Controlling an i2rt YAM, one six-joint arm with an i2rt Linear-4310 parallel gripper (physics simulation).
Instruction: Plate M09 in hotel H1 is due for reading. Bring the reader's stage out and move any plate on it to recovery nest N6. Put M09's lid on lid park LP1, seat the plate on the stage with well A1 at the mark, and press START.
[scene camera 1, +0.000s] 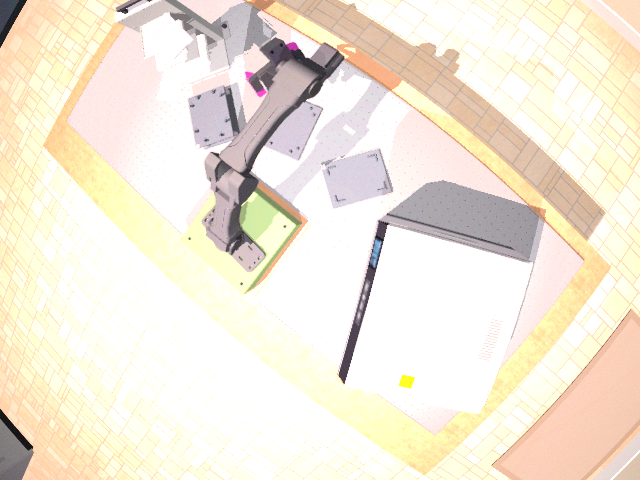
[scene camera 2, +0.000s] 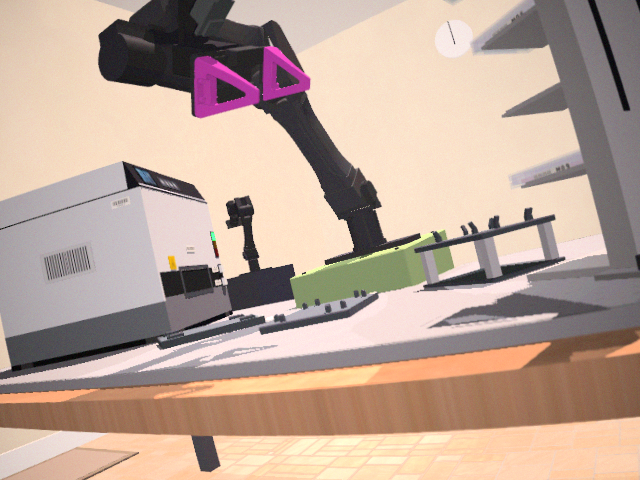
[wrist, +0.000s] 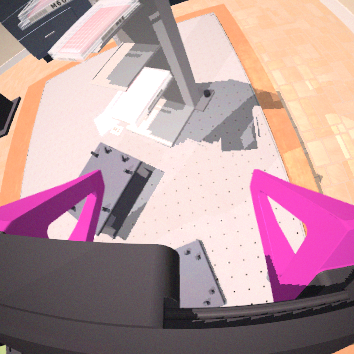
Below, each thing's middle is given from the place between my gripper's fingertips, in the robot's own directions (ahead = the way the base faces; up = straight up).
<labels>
Right now the grey hotel post (scene camera 2: 585, 75) is 80 mm behind my hand, 320 mm to the left of it and 60 mm below it.
</labels>
